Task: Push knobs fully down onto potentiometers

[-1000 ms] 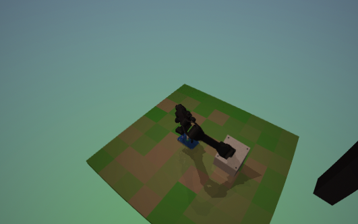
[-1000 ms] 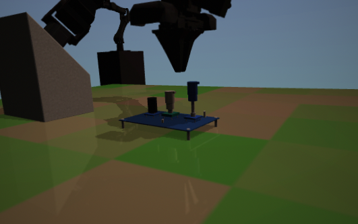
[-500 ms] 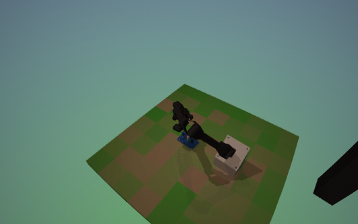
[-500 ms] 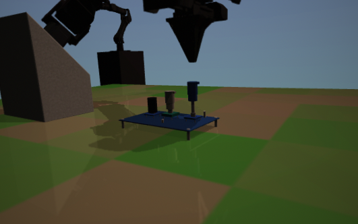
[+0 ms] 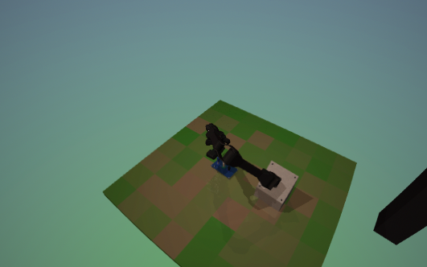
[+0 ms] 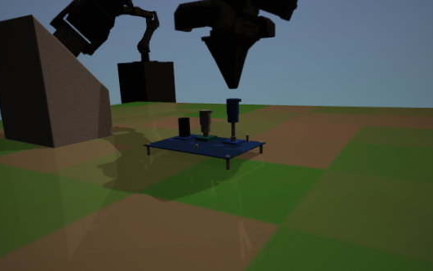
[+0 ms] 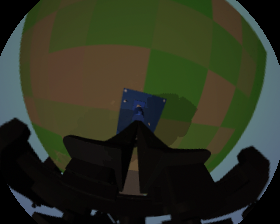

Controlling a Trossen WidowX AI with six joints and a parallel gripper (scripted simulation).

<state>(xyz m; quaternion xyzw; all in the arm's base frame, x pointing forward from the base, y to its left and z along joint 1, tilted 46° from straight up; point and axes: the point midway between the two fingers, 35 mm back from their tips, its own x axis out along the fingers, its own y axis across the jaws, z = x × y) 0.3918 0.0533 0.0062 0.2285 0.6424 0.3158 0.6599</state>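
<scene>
Right now the blue knob is 3 cm below my gripper tip.
</scene>
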